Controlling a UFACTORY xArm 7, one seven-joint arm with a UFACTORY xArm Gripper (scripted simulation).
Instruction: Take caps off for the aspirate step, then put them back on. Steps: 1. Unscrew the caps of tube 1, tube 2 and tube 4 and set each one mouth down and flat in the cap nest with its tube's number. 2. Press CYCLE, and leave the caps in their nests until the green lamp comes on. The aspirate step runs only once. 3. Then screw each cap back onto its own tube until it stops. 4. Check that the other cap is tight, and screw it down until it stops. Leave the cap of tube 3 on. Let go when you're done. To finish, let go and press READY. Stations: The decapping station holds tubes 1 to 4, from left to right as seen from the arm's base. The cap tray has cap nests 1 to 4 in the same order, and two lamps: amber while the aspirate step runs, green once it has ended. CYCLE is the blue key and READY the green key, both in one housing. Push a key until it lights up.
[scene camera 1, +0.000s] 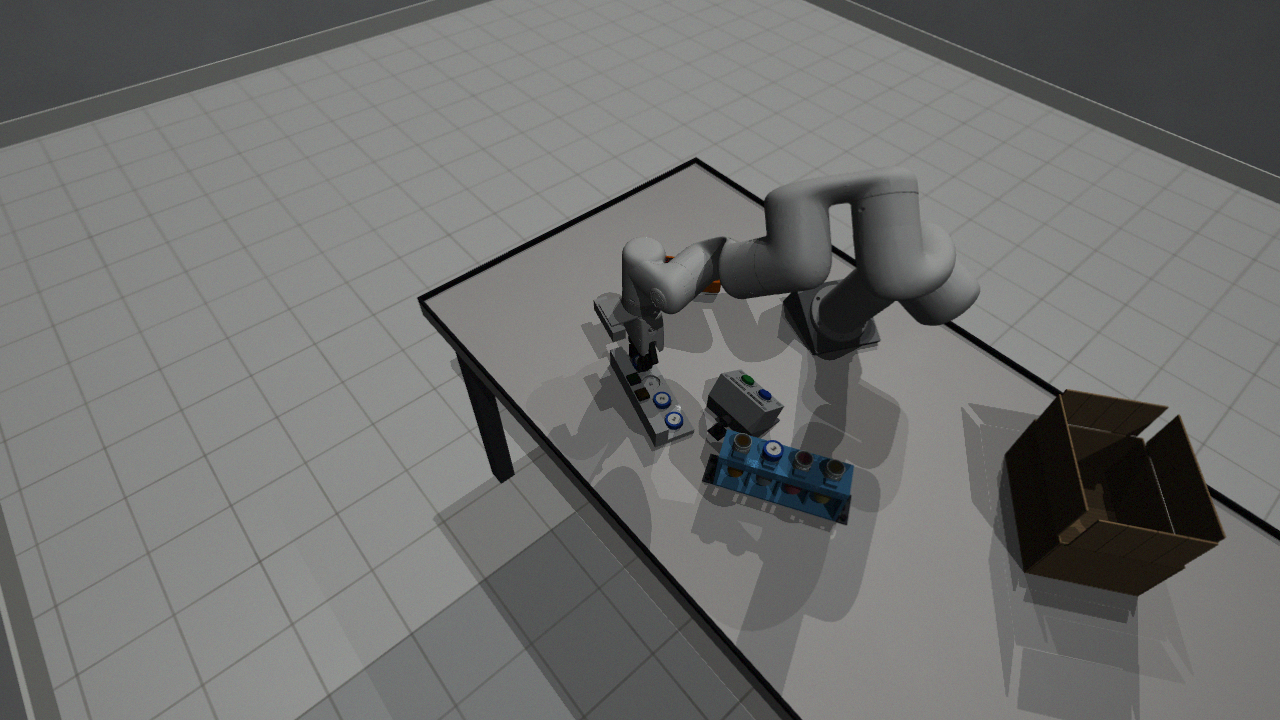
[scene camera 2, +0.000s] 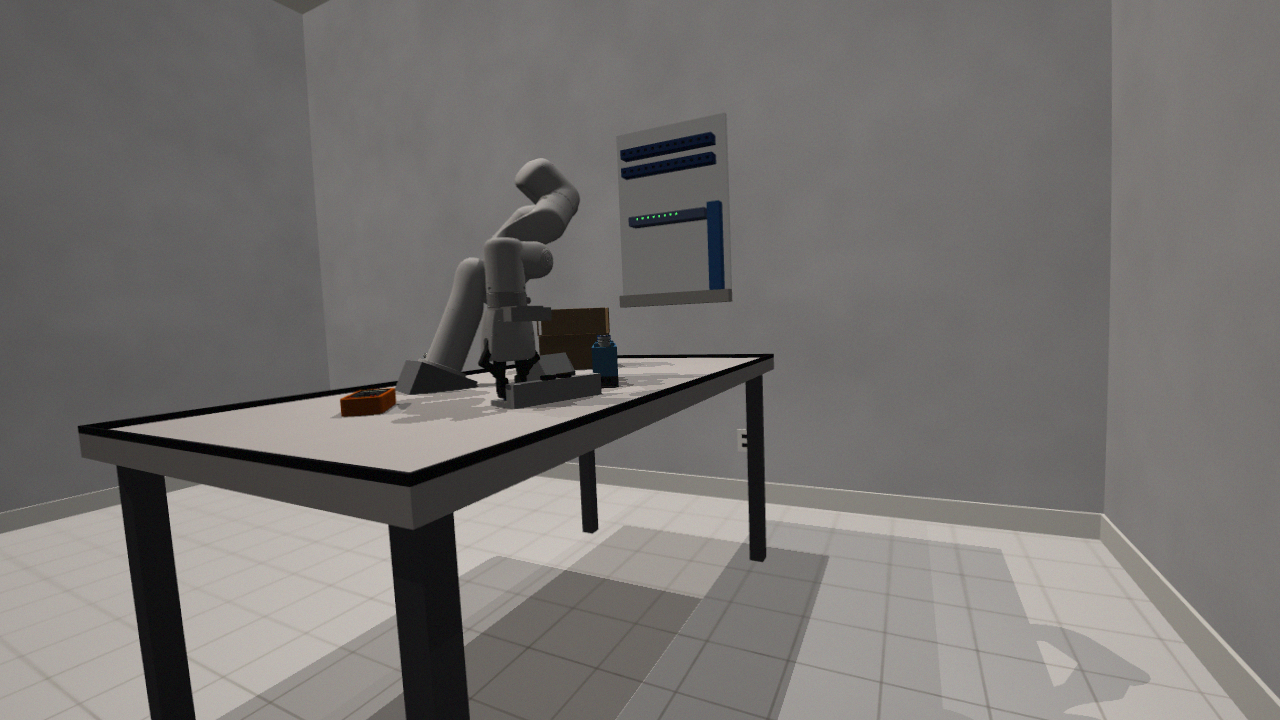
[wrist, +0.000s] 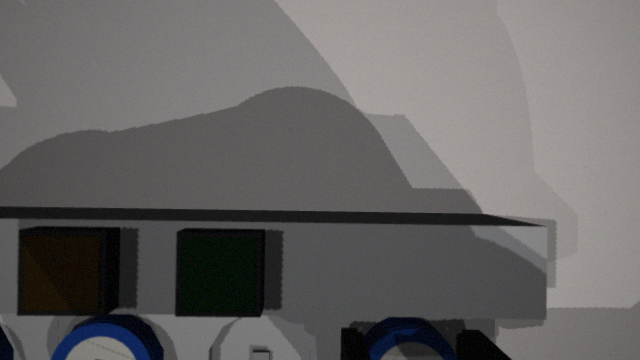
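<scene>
Cardboard box visible in scene camera 1. Cardboard box visible in scene camera 2. Cardboard box out of frame in the wrist view. Cardboard box (scene camera 1: 1055, 469) and (scene camera 2: 576, 324): same spot.
</scene>
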